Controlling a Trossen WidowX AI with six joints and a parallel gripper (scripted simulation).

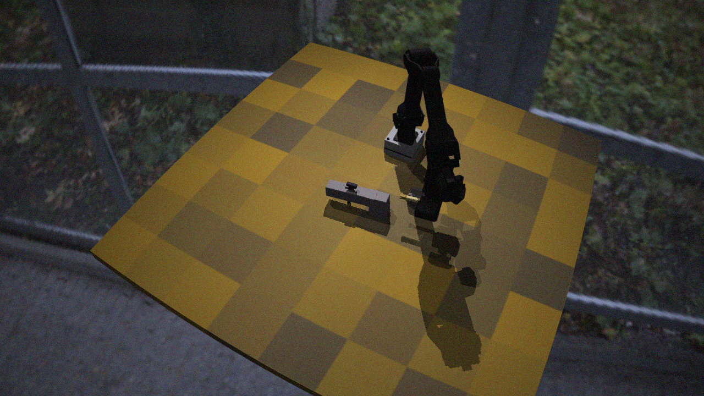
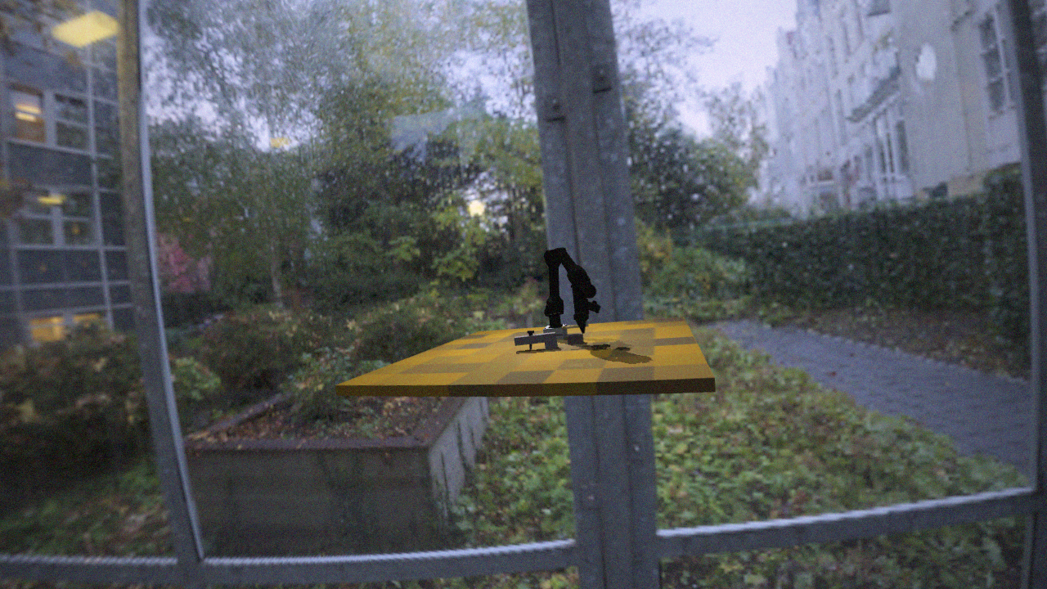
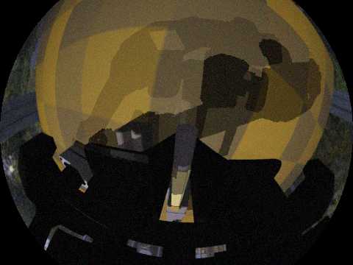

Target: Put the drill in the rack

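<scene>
Right now the drill is 4 cm to the right of my gripper tip and 3 cm above it. Also, from my gripper tip: grey block (2 cm ahead, 21 cm to the right, 2 cm below); dark t-shaped key (3 cm ahead, 23 cm to the right); grey rack (6 cm behind, 5 cm to the right, 3 cm below).
</scene>
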